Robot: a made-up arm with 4 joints.
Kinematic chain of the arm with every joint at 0, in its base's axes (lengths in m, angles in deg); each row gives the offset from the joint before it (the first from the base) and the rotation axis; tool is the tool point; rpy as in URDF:
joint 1: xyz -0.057 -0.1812 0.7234 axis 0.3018 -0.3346 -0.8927
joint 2: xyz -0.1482 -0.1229 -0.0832 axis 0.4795 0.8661 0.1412
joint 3: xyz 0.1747 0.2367 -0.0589 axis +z
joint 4: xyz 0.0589 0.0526 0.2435 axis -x
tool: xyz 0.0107 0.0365 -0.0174 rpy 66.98 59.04 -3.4
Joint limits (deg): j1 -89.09..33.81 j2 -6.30..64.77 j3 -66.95..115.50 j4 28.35..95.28
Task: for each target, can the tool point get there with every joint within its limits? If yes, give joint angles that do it. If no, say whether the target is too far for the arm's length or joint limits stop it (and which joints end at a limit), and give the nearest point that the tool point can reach.
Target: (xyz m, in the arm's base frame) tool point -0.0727 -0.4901 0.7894
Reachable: no: joint limits stop it (at a limit: joint 1, joint 3, joint 4) | nearest point 0.0523 -0.1942 0.7822 | short by 0.321 m
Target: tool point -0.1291 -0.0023 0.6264
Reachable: yes | joints -63.35 47.98 -0.18 53.16
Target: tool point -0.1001 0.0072 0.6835
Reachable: yes | joints -55.69 22.12 4.38 75.65
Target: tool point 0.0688 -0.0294 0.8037
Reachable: yes | joints 19.69 21.10 31.95 49.30
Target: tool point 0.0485 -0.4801 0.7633
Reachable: no: joint limits stop it (at a limit: joint 1, joint 3, joint 4) | nearest point 0.0697 -0.1995 0.7538 | short by 0.282 m
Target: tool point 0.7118 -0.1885 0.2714
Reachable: no: too far | nearest point 0.1564 -0.1502 0.6644 | short by 0.681 m
